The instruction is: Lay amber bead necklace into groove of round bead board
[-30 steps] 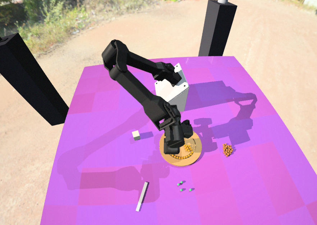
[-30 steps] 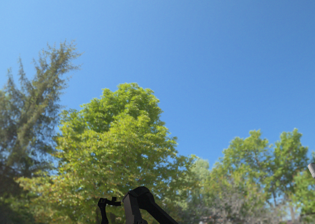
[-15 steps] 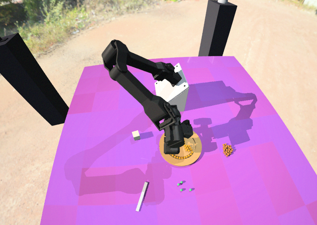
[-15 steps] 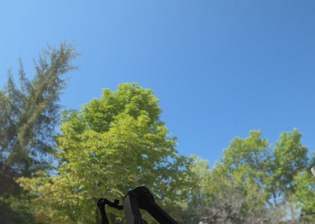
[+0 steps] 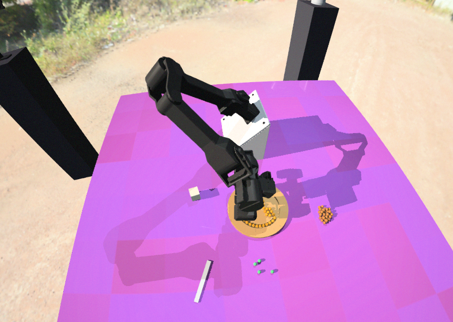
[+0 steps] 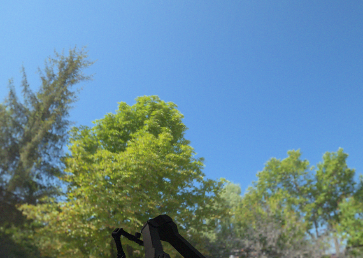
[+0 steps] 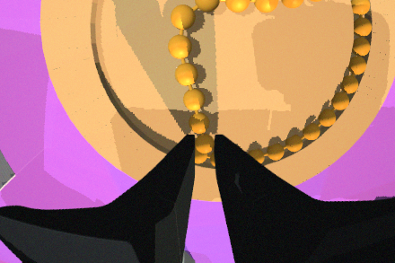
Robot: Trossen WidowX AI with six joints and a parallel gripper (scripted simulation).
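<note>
Right now my gripper tip is 4 cm to the right of the round tan bead board, 3 cm short of it and 1 cm above it. Also, from my gripper tip: small cream cube (15 cm to the right, 7 cm behind); white bar (20 cm ahead, 18 cm to the right, 1 cm below).
</note>
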